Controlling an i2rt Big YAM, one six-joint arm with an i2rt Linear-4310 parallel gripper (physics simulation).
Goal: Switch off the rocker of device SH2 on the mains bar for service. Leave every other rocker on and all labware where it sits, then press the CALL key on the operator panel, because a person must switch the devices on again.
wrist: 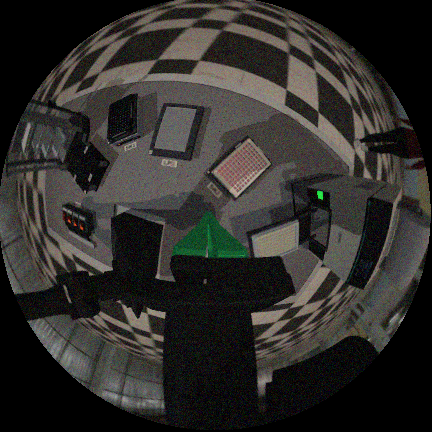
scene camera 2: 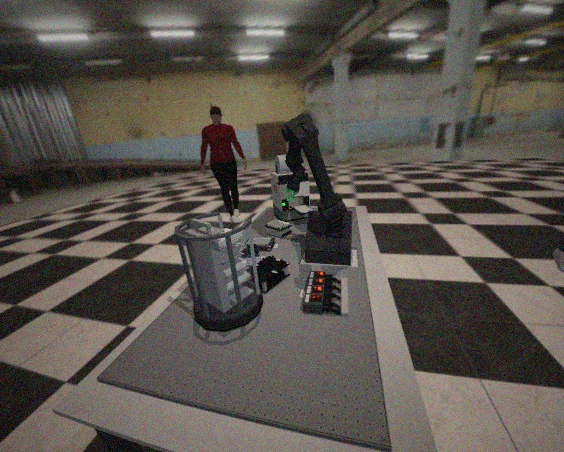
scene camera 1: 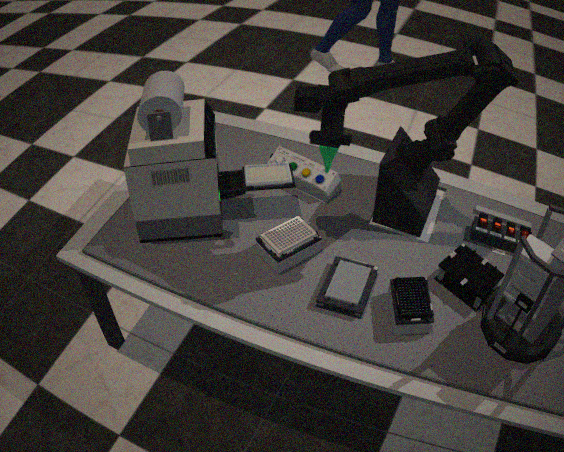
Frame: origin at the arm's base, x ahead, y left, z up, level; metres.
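Seen in the pictures: gripper, between the fingertips: (wrist: 207, 215) (scene camera 2: 287, 201) (scene camera 1: 327, 172); arm's base, origin of its link: (scene camera 2: 335, 225) (scene camera 1: 411, 159).
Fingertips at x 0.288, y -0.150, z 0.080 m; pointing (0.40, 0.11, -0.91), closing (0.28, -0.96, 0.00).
Observation:
Offsets run from my fingertips to a thing's top centre. "*": to the spot under its first point.
The mains bar (scene camera 1: 492, 241) (scene camera 2: 344, 296) (wrist: 88, 223) stands at the arm base's side; its four rockers glow orange-red in both scene views. The operator panel @[* dx -0.142, dy -0.057, dz -0.193 m] (scene camera 1: 327, 192) is a pale sloped box with green, yellow and blue keys; its key labels are unreadable. My gripper (scene camera 1: 328, 171) (scene camera 2: 290, 195) (wrist: 207, 215) is shut and empty, green fingertips together, pointing down by the blue key @[* dx -0.151, dy -0.085, dz -0.161 m] (scene camera 1: 320, 179); contact cannot be told. In the wrist view the fingers and gripper body hide the panel. A white well plate @[dx +0.095, dy -0.056, dz -0.160 m] (scene camera 1: 289, 235) (scene camera 2: 279, 225) (wrist: 241, 167) sits on a dark device; its label is blurred.
A large grey instrument @[dx +0.116, dy -0.409, dz +0.226 m] (scene camera 1: 175, 200) (wrist: 345, 205) holds out a pale plate @[dx -0.038, dy -0.196, dz -0.099 m] (scene camera 1: 268, 176) (wrist: 275, 240) beside the panel. A grey-topped device @[dx +0.141, dy +0.142, dz -0.195 m] (scene camera 1: 348, 282) (wrist: 175, 127), a black rack @[dx +0.139, dy +0.318, dz -0.160 m] (scene camera 1: 411, 300) (wrist: 122, 119), a black device @[dx -0.032, dy +0.441, dz -0.154 m] (scene camera 1: 467, 275) and a barred carousel @[dx +0.045, dy +0.638, dz +0.122 m] (scene camera 1: 492, 320) (scene camera 2: 228, 320) stand along the table.

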